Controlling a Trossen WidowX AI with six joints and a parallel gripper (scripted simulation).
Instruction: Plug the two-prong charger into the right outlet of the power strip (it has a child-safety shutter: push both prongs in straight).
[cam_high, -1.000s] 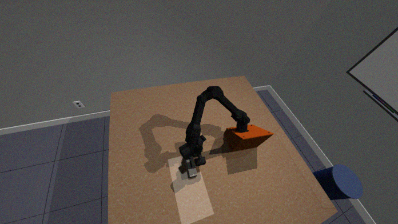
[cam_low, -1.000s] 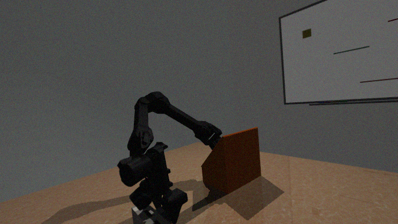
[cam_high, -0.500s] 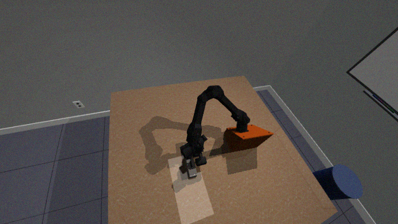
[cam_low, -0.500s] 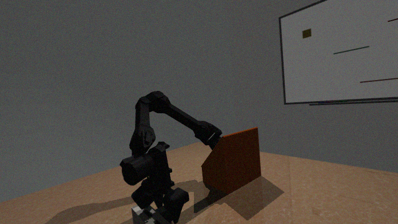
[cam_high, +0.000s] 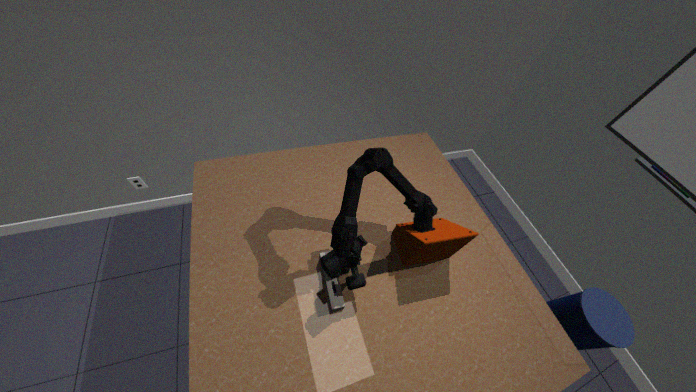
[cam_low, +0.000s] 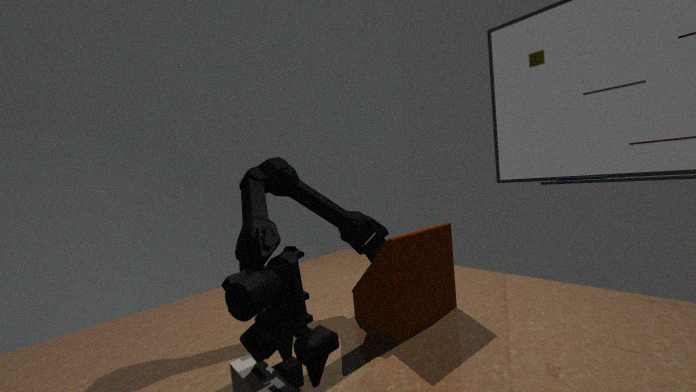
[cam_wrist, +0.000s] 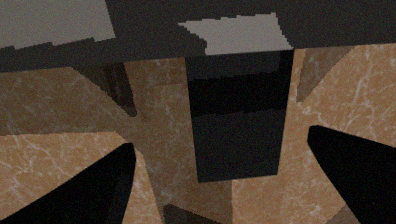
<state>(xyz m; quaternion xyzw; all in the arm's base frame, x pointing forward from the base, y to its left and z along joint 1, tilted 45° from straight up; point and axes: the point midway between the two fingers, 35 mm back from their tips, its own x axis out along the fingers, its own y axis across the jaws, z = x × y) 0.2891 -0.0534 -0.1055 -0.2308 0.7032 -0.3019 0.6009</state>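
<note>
Now: the black two-prong charger 4 cm ahead of my gripper tip and 1 cm above it.
</note>
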